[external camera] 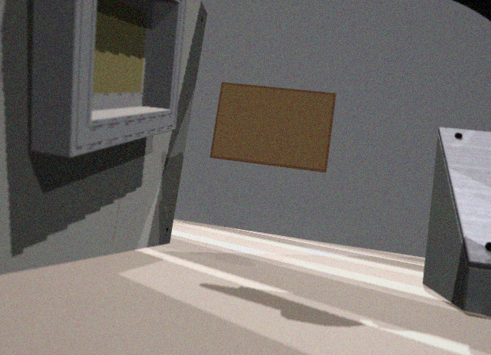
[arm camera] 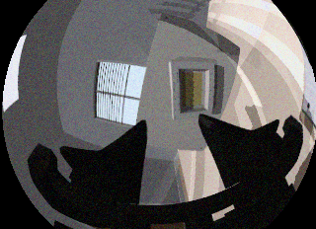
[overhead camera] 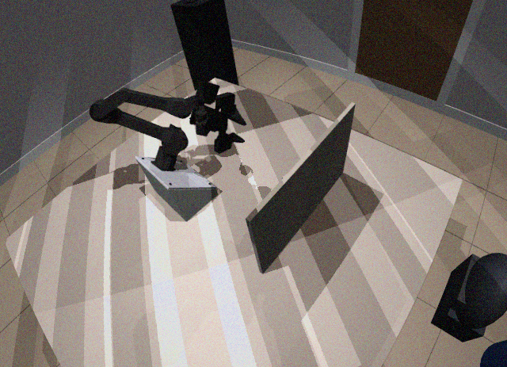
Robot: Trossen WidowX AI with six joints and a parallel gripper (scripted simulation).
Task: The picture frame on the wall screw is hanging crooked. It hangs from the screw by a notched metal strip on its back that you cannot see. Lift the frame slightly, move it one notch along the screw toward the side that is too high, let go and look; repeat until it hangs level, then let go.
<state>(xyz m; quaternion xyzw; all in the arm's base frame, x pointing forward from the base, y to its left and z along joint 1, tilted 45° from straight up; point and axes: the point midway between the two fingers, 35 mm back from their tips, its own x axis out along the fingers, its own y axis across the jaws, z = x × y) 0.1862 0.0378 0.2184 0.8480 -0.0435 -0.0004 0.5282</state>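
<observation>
Right now my gripper tip is 200 mm short of the picture frame, 90 mm above it and 10 mm to the left of it. The rest, counted from my gripper tip: wall panel: 210 mm ahead, 100 mm below.
</observation>
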